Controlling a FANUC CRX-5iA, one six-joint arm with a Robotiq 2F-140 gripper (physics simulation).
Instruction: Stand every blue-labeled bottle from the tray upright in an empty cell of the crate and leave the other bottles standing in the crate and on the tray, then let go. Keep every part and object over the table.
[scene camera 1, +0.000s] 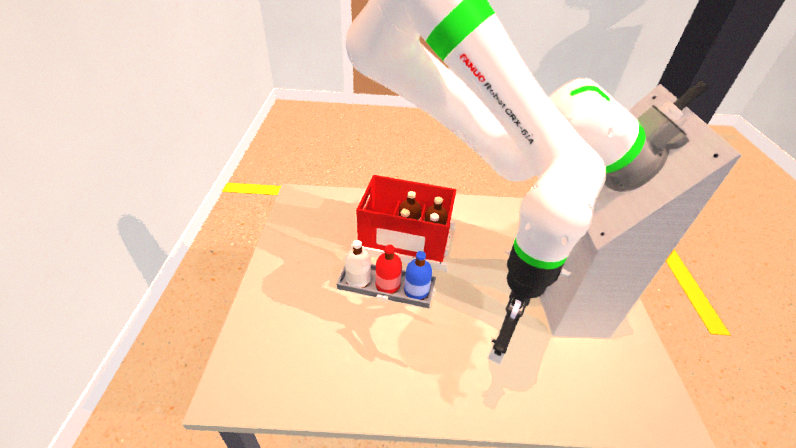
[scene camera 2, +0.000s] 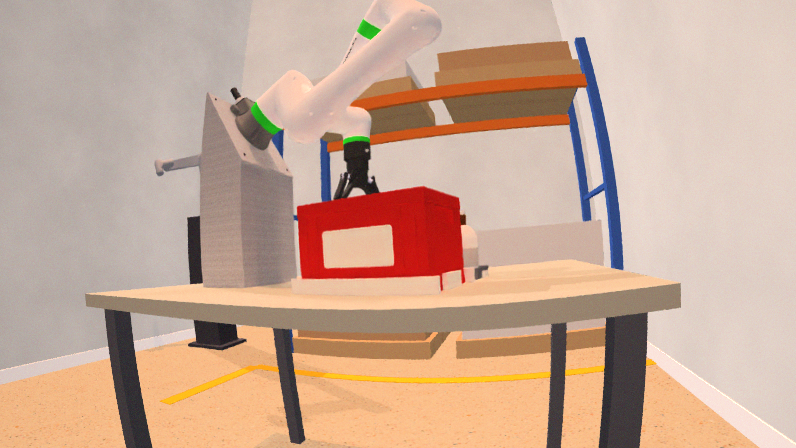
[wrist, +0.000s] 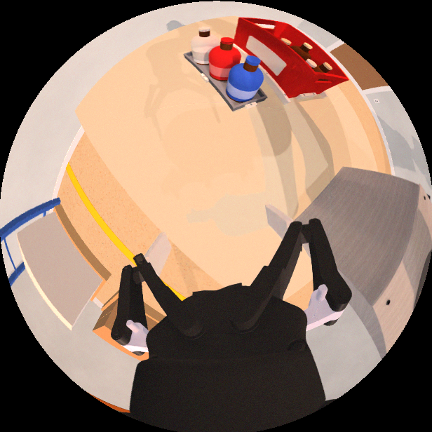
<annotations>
A blue-labeled bottle shows in scene camera 1 and in the wrist view. A red bottle shows in scene camera 1 and in the wrist view. One and the same spot on the red bottle: (wrist: 221, 58) is (scene camera 1: 395, 268). One and the same spot on the blue-labeled bottle: (wrist: 244, 79) is (scene camera 1: 425, 274).
</annotations>
